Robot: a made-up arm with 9 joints. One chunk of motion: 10 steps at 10 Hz.
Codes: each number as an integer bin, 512 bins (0 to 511) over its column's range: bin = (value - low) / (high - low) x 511, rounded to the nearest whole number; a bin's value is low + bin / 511 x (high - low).
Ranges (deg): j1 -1.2..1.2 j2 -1.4..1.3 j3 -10..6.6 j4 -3.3..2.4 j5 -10.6..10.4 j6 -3.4..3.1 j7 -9.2..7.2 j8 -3.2..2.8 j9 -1.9..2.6
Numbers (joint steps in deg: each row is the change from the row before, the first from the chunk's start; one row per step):
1: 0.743 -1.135 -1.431 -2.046 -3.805 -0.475 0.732 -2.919 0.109
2: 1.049 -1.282 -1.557 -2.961 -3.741 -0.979 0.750 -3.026 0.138
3: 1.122 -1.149 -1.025 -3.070 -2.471 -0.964 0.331 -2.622 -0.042
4: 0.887 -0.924 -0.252 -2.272 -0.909 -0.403 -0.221 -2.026 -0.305
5: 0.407 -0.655 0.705 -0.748 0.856 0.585 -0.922 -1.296 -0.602
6: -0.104 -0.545 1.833 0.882 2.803 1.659 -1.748 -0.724 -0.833
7: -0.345 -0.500 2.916 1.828 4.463 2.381 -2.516 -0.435 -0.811
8: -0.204 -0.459 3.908 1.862 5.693 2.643 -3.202 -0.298 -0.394
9: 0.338 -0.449 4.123 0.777 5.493 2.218 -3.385 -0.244 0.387
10: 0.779 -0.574 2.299 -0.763 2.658 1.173 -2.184 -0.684 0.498
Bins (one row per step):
1: 414 50 264 112 165 230 309 24 228
2: 479 22 260 30 167 190 310 15 231
3: 494 48 276 21 198 192 297 49 211
4: 444 90 300 92 236 236 280 100 181
5: 342 141 330 229 279 313 258 162 147
6: 233 162 364 375 326 398 232 211 121
7: 182 170 398 460 367 454 208 235 124
8: 212 178 428 463 396 475 187 247 171
9: 327 180 435 365 392 442 181 252 260
10: 421 156 379 227 323 360 219 214 272

